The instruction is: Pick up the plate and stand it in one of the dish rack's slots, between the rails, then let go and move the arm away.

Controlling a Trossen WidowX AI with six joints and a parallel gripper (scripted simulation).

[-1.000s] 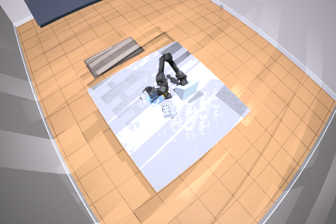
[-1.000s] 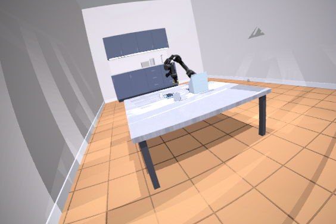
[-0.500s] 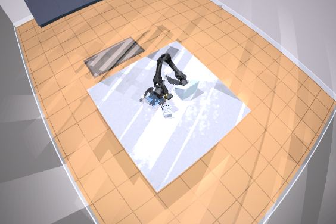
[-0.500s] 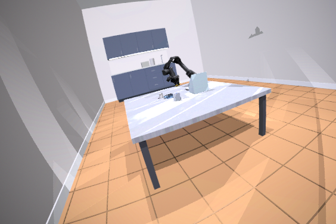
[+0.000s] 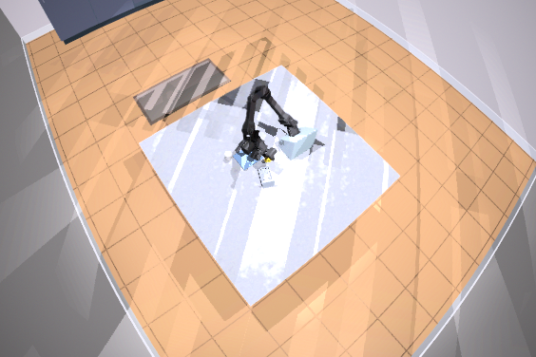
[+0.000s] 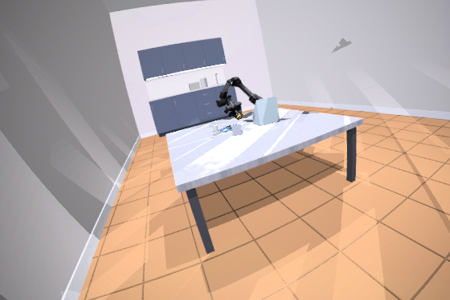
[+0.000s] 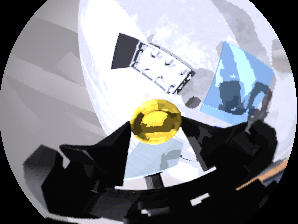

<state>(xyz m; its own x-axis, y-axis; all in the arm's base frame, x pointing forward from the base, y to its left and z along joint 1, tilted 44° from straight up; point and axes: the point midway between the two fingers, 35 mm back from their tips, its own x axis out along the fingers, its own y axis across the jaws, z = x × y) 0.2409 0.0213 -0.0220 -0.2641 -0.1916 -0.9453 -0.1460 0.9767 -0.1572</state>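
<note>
The dish rack lies 8 cm below my gripper tip, 6 cm ahead of it and 5 cm to the left of it. Round my gripper tip: white cup 21 cm to the right, 18 cm ahead, 8 cm below; then blue mat 14 cm to the right, 10 cm below, 7 cm ahead; then yellow plate 1 cm above.
</note>
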